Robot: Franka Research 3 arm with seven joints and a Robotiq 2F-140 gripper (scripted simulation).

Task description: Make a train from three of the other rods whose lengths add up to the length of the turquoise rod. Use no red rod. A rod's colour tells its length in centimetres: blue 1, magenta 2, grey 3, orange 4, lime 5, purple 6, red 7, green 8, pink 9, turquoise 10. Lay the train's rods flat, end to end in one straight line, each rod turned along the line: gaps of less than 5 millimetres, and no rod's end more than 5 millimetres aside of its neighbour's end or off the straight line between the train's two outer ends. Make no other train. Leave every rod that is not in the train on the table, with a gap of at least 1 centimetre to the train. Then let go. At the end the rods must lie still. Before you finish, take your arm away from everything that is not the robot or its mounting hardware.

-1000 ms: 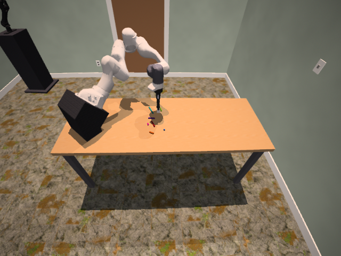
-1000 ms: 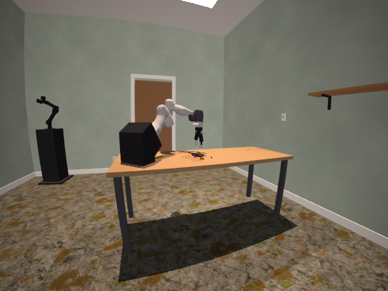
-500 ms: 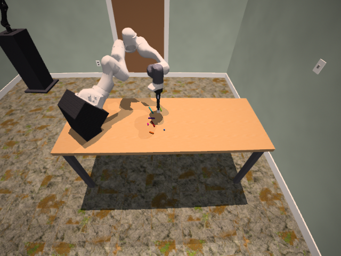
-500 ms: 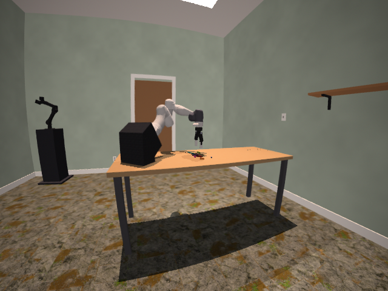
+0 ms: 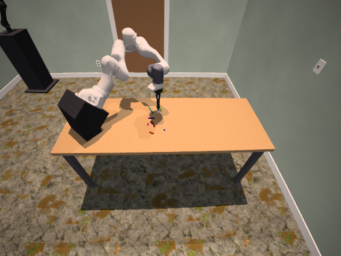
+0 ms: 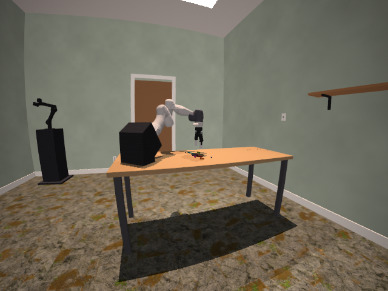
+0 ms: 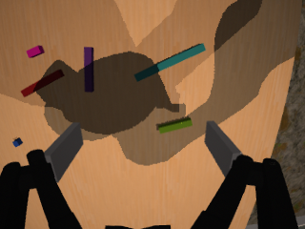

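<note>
Right now the blue rod is 210 mm to the right of my hand, 70 mm below it and 70 mm ahead of it. Also, from my hand: lime rod: 70 mm below, 50 mm to the left, 20 mm ahead; then purple rod: 80 mm to the right, 70 mm below, 60 mm behind; then turquoise rod: 70 mm below, 70 mm behind, 30 mm to the left.
</note>
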